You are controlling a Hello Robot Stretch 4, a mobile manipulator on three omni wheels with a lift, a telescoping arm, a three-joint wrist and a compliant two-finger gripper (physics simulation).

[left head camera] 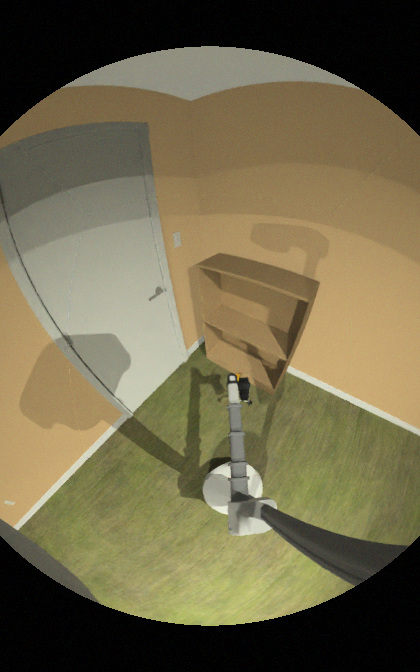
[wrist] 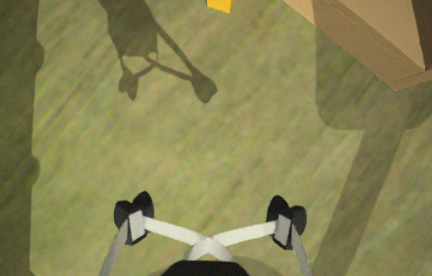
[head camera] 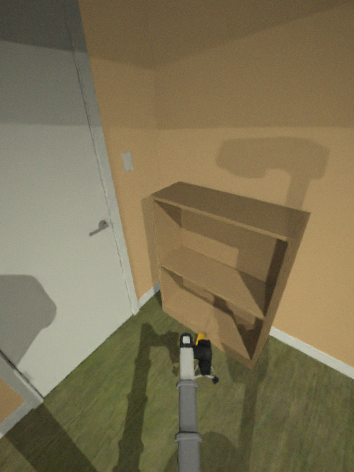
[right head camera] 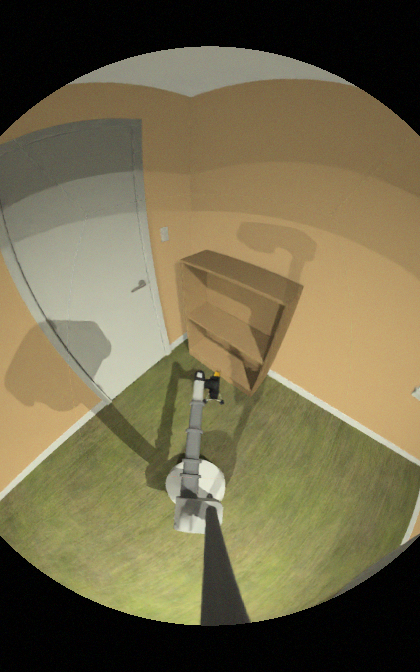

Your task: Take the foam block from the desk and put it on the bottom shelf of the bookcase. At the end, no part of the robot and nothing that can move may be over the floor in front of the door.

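Frame: origin at the robot's base, x right, y ahead, z up, level; millimetres.
Seen in the pictures: gripper, fingertip midpoint: (wrist: 210, 210) (head camera: 203, 381).
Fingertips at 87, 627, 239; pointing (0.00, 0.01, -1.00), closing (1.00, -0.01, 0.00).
Note:
A point is followed by its place in that frame, as x, y, z.
The orange-yellow foam block (head camera: 201, 337) {113, 1005, 32} (left head camera: 238, 376) (right head camera: 217, 373) (wrist: 220, 5) {93, 948, -9} lies on the floor close in front of the bookcase; the wrist view shows one end at its top edge, and the wrist partly hides the block in the head views. My gripper (head camera: 204, 376) {87, 626, 239} (right head camera: 213, 401) (wrist: 210, 210) {87, 626, 239} points down above the floor on the robot's side of the block, fingers apart with nothing between them. The tan bookcase (head camera: 230, 210) {233, 1065, 1032} (left head camera: 260, 274) (right head camera: 245, 272) (wrist: 350, 40) {329, 883, 8} stands upright against the wall. Its bottom shelf (head camera: 215, 332) {214, 1019, 72} is partly in shadow. The desk cannot be made out.
The white door (head camera: 50, 175) {-594, 1045, 1242} (left head camera: 90, 280) (right head camera: 75, 270) is shut, left of the bookcase. The grey arm (head camera: 188, 412) {2, 364, 655} (left head camera: 236, 425) (right head camera: 194, 420) reaches from the robot's white round base (left head camera: 217, 487) (right head camera: 212, 482) towards the bookcase. Shadows of the robot fall on the floor and door.

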